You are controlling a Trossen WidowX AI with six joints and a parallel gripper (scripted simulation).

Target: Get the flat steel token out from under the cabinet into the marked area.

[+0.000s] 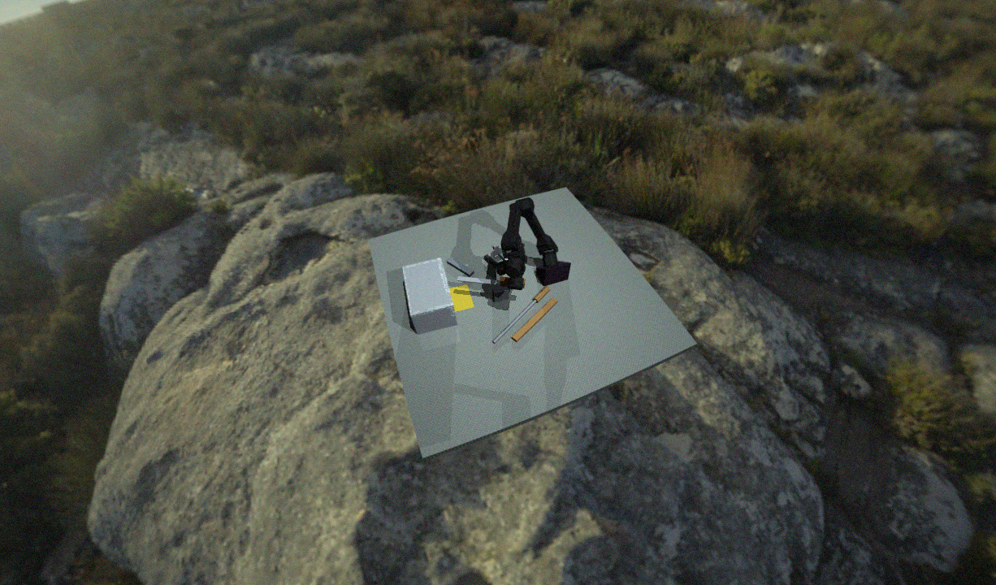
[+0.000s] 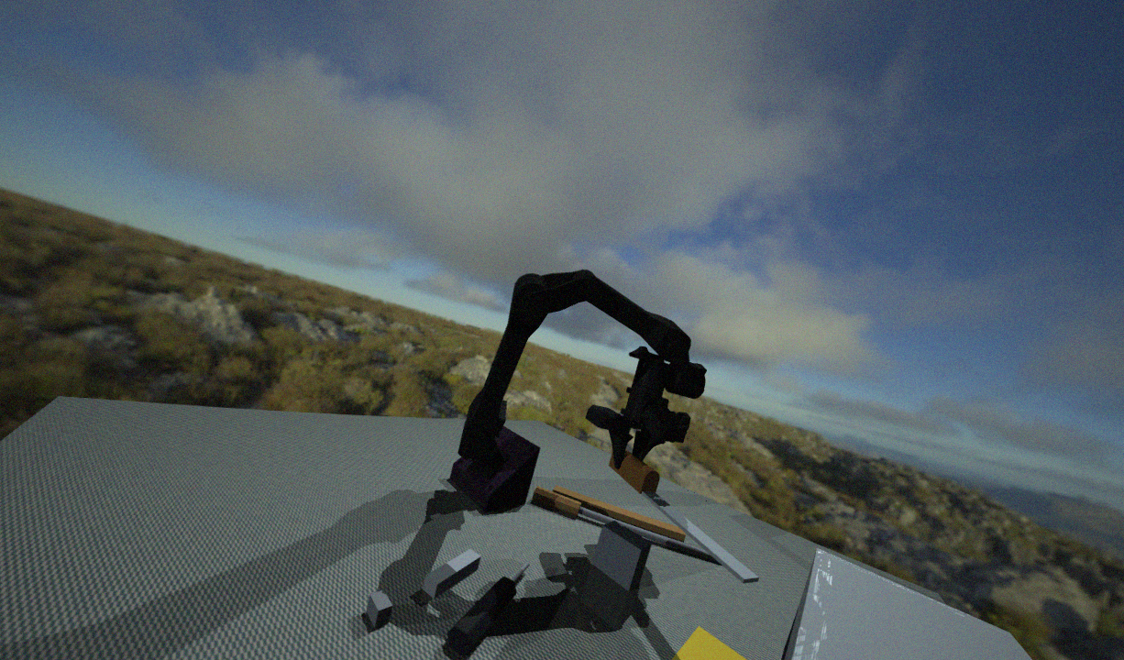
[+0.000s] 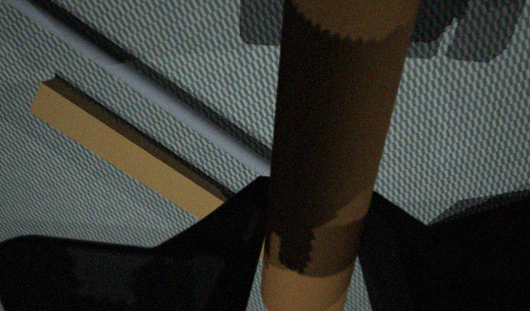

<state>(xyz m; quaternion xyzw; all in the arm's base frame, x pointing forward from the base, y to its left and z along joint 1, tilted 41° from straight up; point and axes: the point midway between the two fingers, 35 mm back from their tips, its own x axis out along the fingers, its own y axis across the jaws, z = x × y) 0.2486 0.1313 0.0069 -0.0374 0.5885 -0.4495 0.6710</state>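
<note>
Right now my gripper tip is 11 cm above the grey block, 6 cm to the left of it and 6 cm short of it. Also, from my gripper tip: grey bar: 28 cm to the right, 13 cm below, 7 cm behind; small grey cube: 39 cm to the right, 13 cm below, 7 cm behind; wooden stick: 14 cm below, 12 cm to the left, 3 cm behind.
</note>
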